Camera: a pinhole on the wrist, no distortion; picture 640 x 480 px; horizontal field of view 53.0 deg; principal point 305.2 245.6 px. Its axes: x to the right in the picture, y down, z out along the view. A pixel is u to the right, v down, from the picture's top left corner.
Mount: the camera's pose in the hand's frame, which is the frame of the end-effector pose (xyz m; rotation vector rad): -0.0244 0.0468 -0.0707 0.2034 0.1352 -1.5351
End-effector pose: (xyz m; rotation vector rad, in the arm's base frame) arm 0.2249 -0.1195 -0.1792 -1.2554 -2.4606 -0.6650
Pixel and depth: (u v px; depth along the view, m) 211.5 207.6 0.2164
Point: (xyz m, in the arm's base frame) 0.2690 -0.0584 -0.3169
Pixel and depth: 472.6 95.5 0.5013
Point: 0.1377 -0.1213 -0.6287
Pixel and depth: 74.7 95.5 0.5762
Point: 0.4040 0.0934 -0.6827
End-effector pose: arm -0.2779 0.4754 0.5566 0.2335 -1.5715 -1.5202
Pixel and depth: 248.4 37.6 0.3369
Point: -0.3735 0.7573 0.5334
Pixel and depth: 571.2 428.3 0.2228
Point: -0.4264 0.5236 0.5159
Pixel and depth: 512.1 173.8 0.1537
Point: -0.3142 0.5463 0.5164
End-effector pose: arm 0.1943 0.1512 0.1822 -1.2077 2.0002 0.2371
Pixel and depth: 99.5 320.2 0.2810
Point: 0.2508 0.3102 0.0164
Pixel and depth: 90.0 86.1 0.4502
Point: 0.3623 0.5117 0.0013
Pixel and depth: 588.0 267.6 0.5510
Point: 0.6669 0.2133 -0.0209
